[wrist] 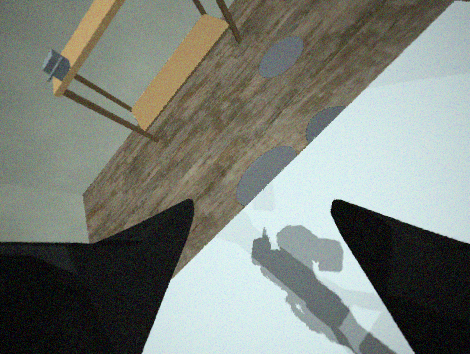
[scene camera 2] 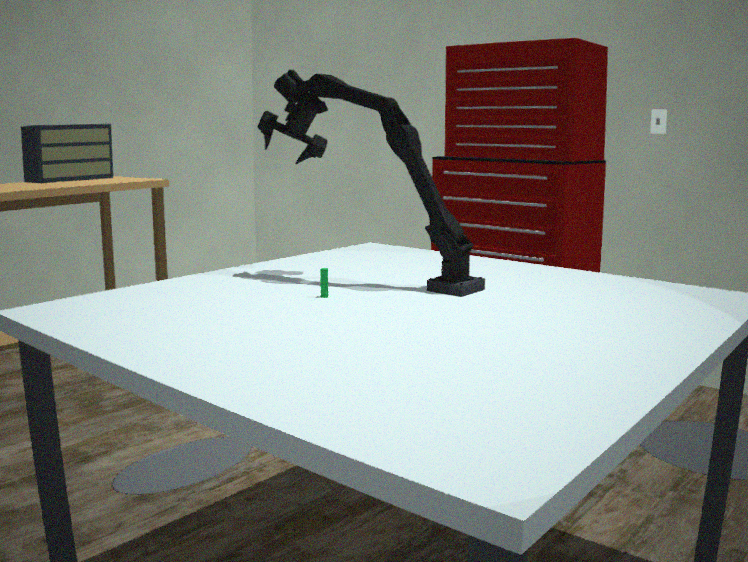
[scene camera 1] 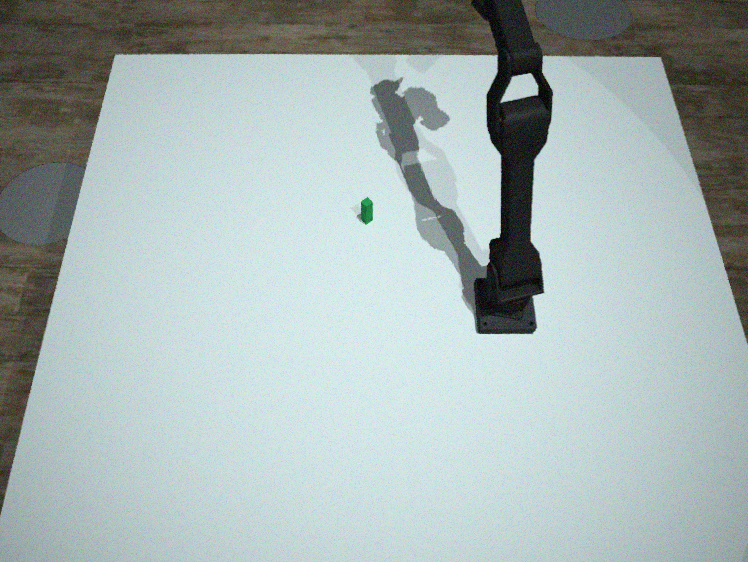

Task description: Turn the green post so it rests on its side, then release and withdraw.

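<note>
The green post [scene camera 1: 366,211] [scene camera 2: 324,282] stands upright on the white table [scene camera 1: 241,392] [scene camera 2: 387,374] [wrist: 400,150]. In scene camera 1 it is left of the arm and its shadow; it does not show in the wrist view. My gripper [scene camera 2: 281,155] [wrist: 261,205] is open and empty, its two dark fingers wide apart. It hangs high above the table, well apart from the post. In scene camera 1 the gripper is out of frame past the top edge.
The arm's base [scene camera 1: 506,320] [scene camera 2: 456,285] stands on the table to the right of the post. Away from the table are a red tool cabinet [scene camera 2: 501,102] and a wooden bench [scene camera 2: 136,183] [wrist: 180,70] carrying a small drawer box [scene camera 2: 75,152] [wrist: 56,64].
</note>
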